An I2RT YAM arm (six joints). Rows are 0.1 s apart.
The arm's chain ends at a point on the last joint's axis. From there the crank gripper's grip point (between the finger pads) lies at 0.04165 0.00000 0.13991 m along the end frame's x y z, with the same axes.
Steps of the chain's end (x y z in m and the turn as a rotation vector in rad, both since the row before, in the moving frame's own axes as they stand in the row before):
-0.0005, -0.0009, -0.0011, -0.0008, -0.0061, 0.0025
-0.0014, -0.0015, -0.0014, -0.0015, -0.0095, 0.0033
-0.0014, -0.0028, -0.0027, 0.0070, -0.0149, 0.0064
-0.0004, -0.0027, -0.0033, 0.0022, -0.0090, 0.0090
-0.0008, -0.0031, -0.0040, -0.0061, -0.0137, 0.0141
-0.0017, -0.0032, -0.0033, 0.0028, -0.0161, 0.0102
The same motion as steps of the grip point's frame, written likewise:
-0.0014, -0.0007, -0.0008, -0.0008, -0.0061, 0.0025
-0.0027, -0.0012, -0.0010, -0.0015, -0.0095, 0.0033
-0.0035, -0.0035, -0.0021, 0.0070, -0.0149, 0.0064
-0.0017, -0.0026, -0.0029, 0.0022, -0.0090, 0.0090
-0.0027, -0.0017, -0.0034, -0.0061, -0.0137, 0.0141
-0.0040, -0.0032, -0.0026, 0.0028, -0.0161, 0.0102

